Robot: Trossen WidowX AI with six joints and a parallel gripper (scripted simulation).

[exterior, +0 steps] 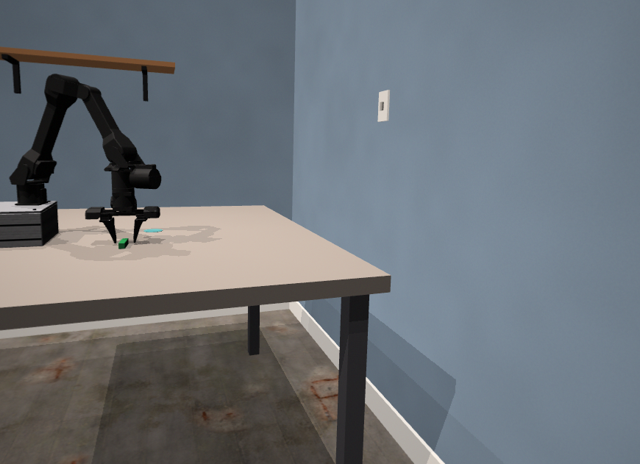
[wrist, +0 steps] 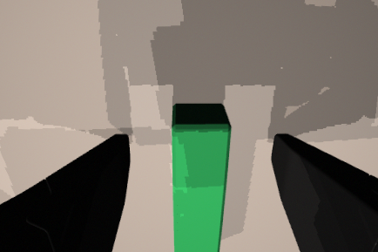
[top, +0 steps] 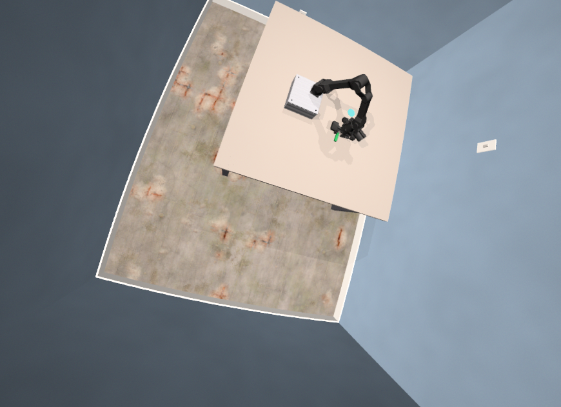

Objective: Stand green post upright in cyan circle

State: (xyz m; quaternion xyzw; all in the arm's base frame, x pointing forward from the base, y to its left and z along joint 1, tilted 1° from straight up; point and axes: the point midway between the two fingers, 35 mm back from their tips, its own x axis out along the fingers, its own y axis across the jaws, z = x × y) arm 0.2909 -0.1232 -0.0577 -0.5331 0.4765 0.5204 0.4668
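My gripper is now 3 cm above the green post and 2 cm to the left of it. Round my hand: cyan circle: 22 cm to the left, 4 cm below, 3 cm ahead.
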